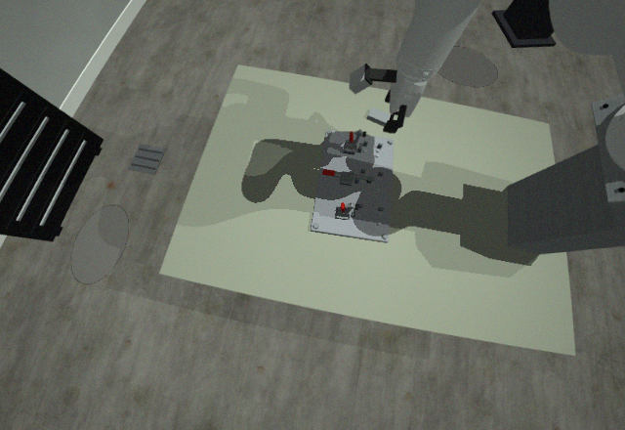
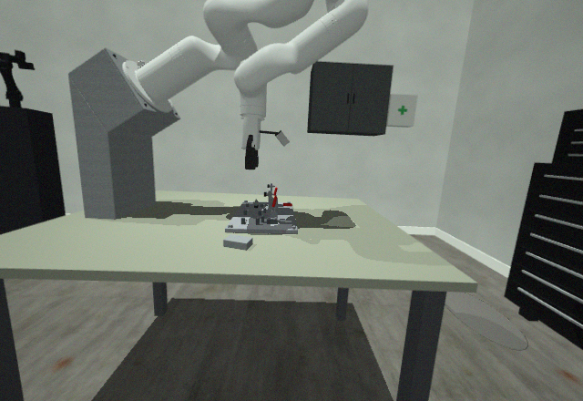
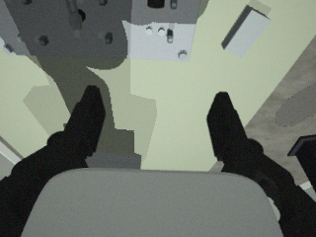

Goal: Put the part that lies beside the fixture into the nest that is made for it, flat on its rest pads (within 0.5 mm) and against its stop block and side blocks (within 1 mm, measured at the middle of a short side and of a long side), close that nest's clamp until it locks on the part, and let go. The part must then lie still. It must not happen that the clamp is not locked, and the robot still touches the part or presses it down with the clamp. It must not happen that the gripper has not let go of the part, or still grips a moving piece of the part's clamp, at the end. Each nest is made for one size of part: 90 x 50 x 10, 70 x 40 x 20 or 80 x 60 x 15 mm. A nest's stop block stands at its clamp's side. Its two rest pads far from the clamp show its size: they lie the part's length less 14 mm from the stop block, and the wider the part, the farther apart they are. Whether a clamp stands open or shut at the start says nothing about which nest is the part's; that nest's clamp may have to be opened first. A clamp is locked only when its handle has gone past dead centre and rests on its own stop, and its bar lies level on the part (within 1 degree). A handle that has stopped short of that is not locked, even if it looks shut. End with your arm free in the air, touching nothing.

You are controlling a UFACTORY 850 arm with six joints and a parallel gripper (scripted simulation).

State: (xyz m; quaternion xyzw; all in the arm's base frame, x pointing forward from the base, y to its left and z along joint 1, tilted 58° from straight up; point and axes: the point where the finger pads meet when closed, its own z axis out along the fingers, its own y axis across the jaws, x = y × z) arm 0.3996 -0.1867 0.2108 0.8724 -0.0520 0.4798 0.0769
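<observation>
Right now the grey block part is 200 mm below my hand, 130 mm to the right of it and 60 mm behind it. The rest, counted from my hand: grey fixture plate 210 mm below, 100 mm to the left, 70 mm ahead.
</observation>
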